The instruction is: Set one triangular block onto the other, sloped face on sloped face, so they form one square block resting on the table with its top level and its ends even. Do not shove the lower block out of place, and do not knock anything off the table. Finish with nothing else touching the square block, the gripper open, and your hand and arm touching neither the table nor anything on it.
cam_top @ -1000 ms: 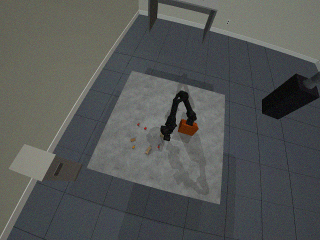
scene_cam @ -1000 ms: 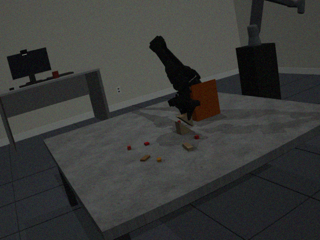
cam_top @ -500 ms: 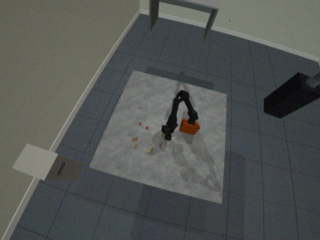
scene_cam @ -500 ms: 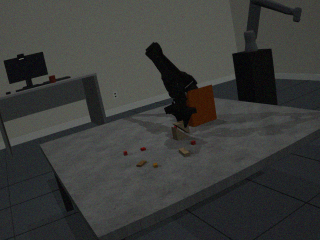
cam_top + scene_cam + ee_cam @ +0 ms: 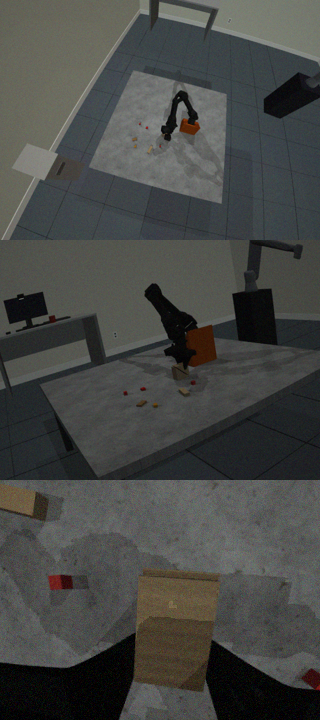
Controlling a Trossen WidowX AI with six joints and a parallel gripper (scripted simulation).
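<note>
Right now my gripper tip is 10 mm below the triangular block. The rest, counted from my gripper tip: small orange cube (260 mm ahead, 230 mm to the left, 40 mm below); brown plank (300 mm ahead, 160 mm to the left, 40 mm below); tan plank (110 mm ahead, 210 mm to the left, 40 mm below).
</note>
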